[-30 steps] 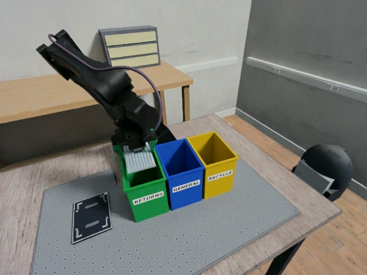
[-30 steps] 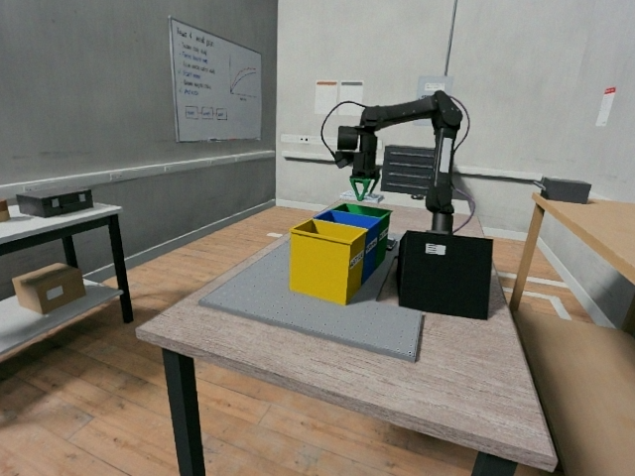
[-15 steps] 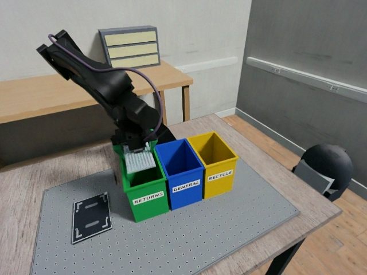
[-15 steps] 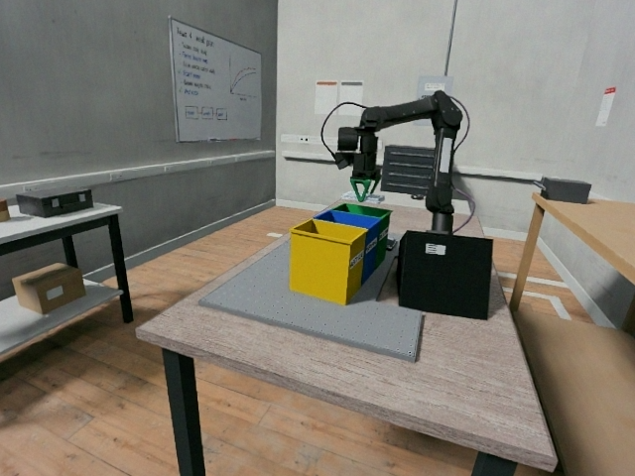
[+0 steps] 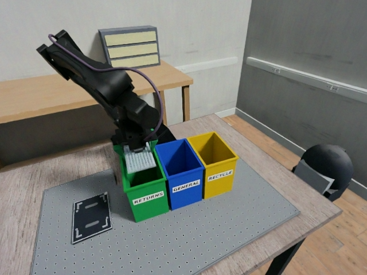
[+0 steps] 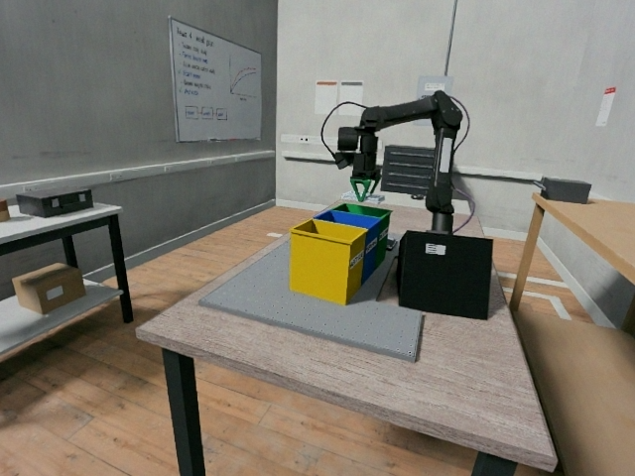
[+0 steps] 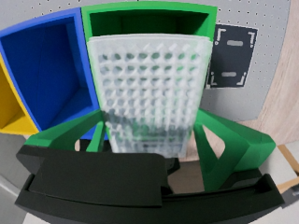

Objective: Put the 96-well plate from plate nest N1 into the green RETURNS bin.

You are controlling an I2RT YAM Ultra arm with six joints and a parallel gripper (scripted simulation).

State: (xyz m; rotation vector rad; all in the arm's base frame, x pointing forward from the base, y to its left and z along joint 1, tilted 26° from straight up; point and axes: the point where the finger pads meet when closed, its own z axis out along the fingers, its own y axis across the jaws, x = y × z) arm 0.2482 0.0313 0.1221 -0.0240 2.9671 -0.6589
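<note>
Now: the green returns bin 140 mm below my hand and 10 mm ahead of it. From my hand the other things lie so: yellow recycle bin: 260 mm to the left, 140 mm below, 10 mm ahead; then blue general bin: 140 mm below, 130 mm to the left, 10 mm ahead; then 96-well plate: 10 mm ahead.
</note>
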